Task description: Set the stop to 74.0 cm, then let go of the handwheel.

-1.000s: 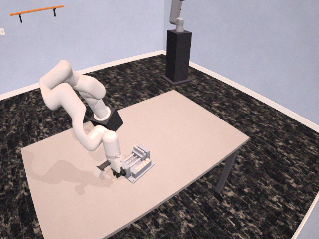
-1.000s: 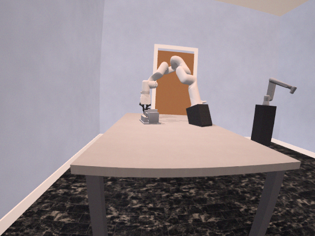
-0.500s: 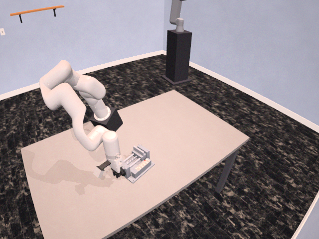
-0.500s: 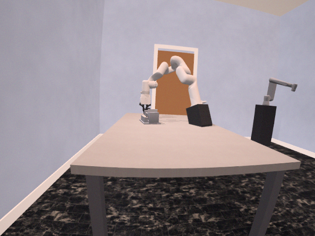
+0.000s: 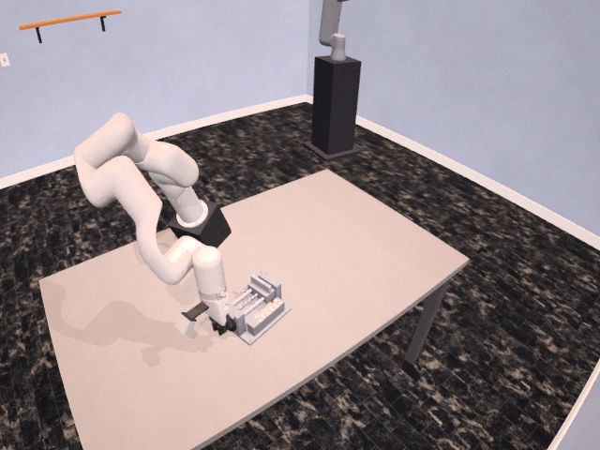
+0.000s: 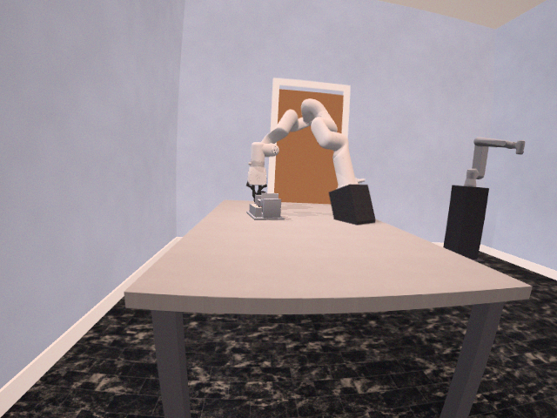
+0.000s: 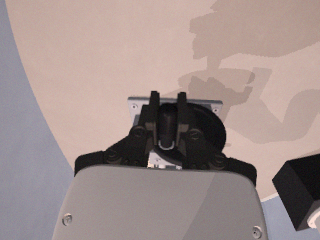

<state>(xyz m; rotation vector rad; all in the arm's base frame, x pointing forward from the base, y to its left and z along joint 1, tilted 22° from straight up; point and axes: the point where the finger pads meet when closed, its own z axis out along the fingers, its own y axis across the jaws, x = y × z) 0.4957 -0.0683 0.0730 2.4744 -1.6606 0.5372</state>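
My hand is 1 cm to the right of the handwheel knob. From my hand the other things lie so: sliding stop block 18 cm to the left, 8 cm behind, 1 cm below; black handwheel 2 cm to the left, 1 cm below, 1 cm behind.
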